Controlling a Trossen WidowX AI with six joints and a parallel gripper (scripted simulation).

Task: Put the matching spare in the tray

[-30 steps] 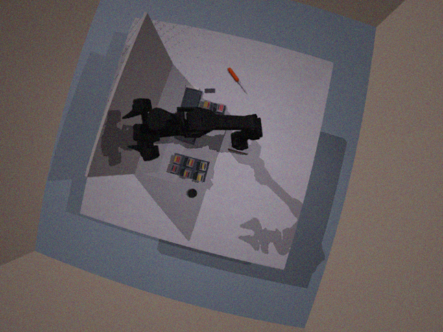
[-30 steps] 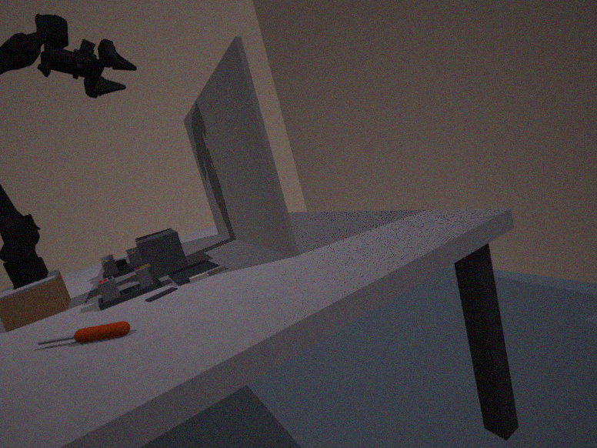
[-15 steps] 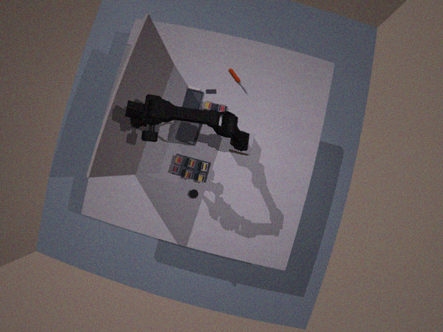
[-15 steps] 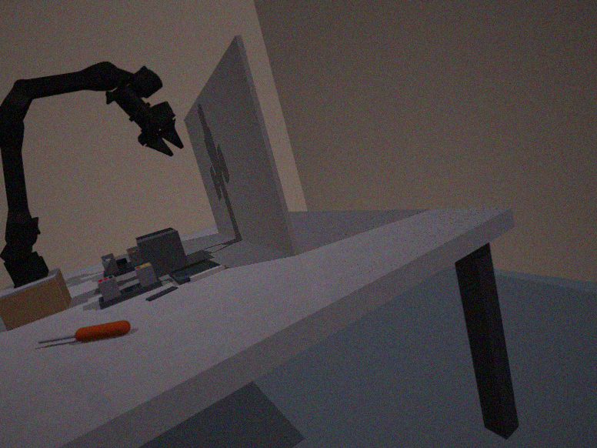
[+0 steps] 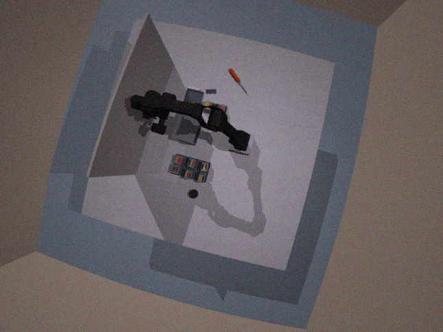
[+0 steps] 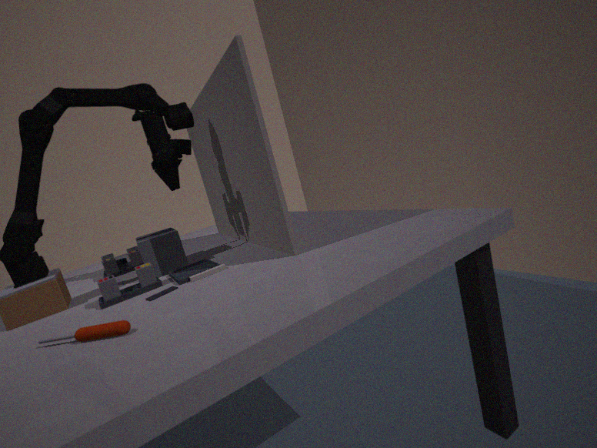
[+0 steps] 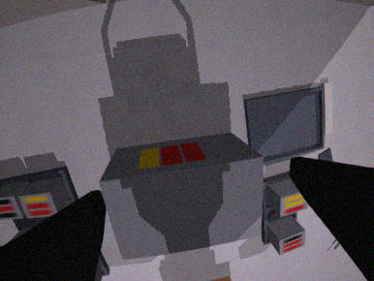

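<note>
Now: the grey spare 190 mm to the left of my gripper tip, 160 mm below it and 50 mm behind it. Round my gripper tip: upright grey panel: 150 mm ahead, 20 mm to the right, 20 mm above; then grey mounted unit: 150 mm below, 80 mm behind, 20 mm to the left; then dark tray: 200 mm below, 160 mm to the right, 60 mm behind.
</note>
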